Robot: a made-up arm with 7 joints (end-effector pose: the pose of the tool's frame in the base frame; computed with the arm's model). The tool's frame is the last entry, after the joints. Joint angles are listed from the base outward.
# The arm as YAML. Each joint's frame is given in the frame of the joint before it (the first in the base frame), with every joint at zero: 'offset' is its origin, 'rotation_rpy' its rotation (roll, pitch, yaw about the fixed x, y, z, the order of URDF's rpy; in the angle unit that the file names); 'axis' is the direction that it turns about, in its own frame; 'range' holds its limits. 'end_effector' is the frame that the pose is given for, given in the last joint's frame.
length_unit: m
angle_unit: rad
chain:
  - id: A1
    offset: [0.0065, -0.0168, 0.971]
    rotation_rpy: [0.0, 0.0, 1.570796]
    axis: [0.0, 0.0, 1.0]
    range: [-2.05, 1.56]
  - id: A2
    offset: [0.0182, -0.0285, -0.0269]
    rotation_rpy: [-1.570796, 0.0, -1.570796]
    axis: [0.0, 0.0, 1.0]
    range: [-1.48, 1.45]
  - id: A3
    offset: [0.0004, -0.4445, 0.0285]
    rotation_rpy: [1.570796, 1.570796, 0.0]
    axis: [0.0, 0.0, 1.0]
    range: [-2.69, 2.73]
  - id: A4
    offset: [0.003, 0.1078, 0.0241]
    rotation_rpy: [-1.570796, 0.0, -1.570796]
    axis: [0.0, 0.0, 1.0]
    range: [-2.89, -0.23]
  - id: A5
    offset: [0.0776, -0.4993, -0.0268]
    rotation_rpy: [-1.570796, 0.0, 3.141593]
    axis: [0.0, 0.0, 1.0]
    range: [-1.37, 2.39]
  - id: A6
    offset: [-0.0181, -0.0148, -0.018]
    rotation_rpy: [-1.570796, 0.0, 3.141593]
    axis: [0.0, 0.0, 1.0]
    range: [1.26, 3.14]
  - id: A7
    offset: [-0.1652, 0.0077, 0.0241]
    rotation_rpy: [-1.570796, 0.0, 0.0]
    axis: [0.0, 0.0, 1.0]
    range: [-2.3, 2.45]
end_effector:
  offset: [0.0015, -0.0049, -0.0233]
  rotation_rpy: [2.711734, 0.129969, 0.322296]
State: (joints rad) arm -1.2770 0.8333 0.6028 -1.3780 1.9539 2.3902 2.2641
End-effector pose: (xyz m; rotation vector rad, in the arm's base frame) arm 0.5918 -0.7440 0.8711 1.2160 -0.8344 -1.7743
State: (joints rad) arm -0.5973 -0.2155 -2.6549 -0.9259 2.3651 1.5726 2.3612
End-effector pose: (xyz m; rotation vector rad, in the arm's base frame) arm -0.6927 0.1469 1.6911 -1.1884 -2.3246 -1.2902
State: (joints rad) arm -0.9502 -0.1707 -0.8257 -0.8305 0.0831 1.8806 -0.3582
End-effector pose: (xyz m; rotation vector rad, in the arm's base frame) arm -0.1634 -0.3244 1.9925 -1.2014 0.4865 1.4144
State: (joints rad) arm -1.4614 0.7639 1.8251 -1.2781 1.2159 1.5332 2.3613
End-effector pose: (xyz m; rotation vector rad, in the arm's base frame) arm 0.7822 -0.3330 1.5686 1.6275 -0.7473 0.4483
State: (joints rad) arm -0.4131 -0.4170 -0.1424 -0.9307 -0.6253 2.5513 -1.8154
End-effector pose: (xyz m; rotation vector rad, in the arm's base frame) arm 0.0519 0.0474 2.0268 0.3107 -2.0736 -1.8421
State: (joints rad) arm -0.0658 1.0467 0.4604 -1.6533 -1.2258 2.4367 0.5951
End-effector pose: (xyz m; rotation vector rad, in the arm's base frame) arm 0.8529 0.4192 0.7589 -0.0103 0.2111 -2.8672
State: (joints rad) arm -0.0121 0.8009 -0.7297 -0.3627 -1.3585 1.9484 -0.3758
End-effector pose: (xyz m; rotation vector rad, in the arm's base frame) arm 0.9828 -0.0361 1.5565 -0.2743 2.0557 1.9754
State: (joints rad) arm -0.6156 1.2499 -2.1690 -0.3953 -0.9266 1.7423 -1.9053
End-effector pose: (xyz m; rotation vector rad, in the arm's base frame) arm 0.7819 -0.7675 1.3764 2.2839 0.7074 0.3664
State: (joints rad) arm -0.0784 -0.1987 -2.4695 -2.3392 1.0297 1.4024 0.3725
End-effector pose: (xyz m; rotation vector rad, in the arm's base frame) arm -0.4626 -0.3057 0.9028 -0.6380 -1.5204 -0.7665
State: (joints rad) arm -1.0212 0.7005 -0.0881 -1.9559 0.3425 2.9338 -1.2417
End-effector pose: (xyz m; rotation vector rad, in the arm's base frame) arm 0.3749 -0.7900 0.9073 -0.2484 -0.3308 2.6442
